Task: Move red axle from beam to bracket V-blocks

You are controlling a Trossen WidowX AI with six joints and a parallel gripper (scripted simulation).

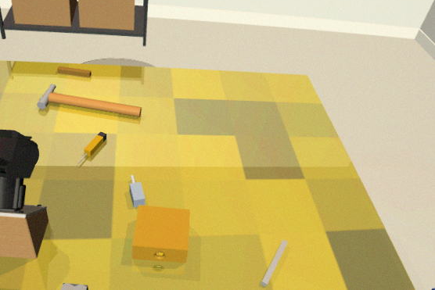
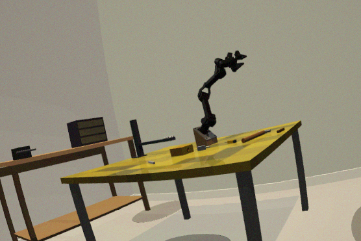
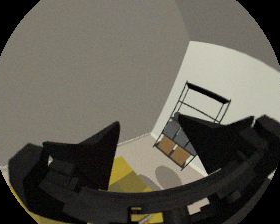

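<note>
The orange beam is 52 cm ahead of my gripper tip, 37 cm to the right of it and 52 cm below it. Also, from my gripper tip: brown stick 27 cm ahead, 23 cm to the left, 54 cm below; yellow screwdriver 36 cm ahead, 10 cm to the right, 54 cm below.
</note>
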